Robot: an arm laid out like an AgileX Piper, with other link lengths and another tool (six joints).
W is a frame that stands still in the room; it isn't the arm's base.
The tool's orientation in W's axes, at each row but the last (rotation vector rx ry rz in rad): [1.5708, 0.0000, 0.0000]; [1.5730, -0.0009, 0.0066]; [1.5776, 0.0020, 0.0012]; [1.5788, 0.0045, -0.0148]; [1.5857, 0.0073, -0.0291]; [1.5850, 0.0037, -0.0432]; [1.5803, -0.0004, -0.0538]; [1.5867, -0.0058, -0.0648]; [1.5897, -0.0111, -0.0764]
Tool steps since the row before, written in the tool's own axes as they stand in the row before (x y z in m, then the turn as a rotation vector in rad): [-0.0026, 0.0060, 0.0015, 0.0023, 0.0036, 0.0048]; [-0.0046, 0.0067, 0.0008, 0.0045, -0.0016, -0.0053]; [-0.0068, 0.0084, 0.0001, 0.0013, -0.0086, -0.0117]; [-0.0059, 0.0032, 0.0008, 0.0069, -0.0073, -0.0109]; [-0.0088, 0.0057, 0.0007, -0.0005, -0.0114, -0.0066]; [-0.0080, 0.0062, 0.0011, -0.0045, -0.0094, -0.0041]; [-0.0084, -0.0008, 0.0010, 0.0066, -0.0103, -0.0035]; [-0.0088, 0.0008, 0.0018, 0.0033, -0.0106, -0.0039]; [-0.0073, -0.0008, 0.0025, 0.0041, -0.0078, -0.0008]
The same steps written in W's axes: [-0.0026, -0.0015, 0.0060, 0.0023, -0.0048, 0.0036]; [-0.0046, -0.0008, 0.0067, 0.0045, 0.0053, -0.0016]; [-0.0068, -0.0002, 0.0084, 0.0013, 0.0118, -0.0085]; [-0.0059, -0.0008, 0.0033, 0.0069, 0.0109, -0.0073]; [-0.0087, -0.0007, 0.0059, -0.0007, 0.0068, -0.0113]; [-0.0078, -0.0010, 0.0064, -0.0047, 0.0043, -0.0092]; [-0.0085, -0.0007, -0.0005, 0.0064, 0.0034, -0.0105]; [-0.0088, -0.0014, 0.0011, 0.0031, 0.0039, -0.0107]; [-0.0075, -0.0021, -0.0005, 0.0038, 0.0007, -0.0079]
